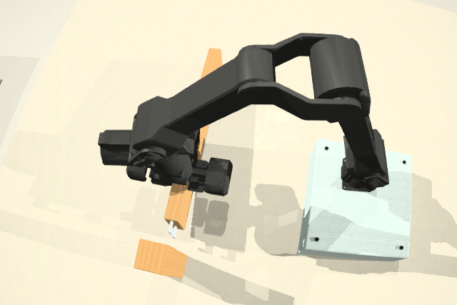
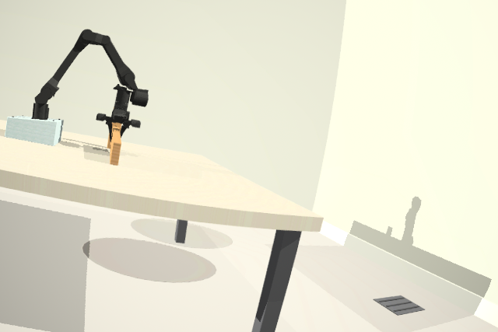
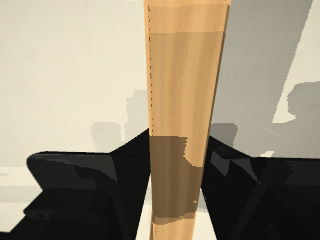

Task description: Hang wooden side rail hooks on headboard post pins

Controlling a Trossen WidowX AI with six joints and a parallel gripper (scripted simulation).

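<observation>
Now: gripper tip 10 mm short of the headboard post, 160 mm to the right of it and 40 mm below it.
</observation>
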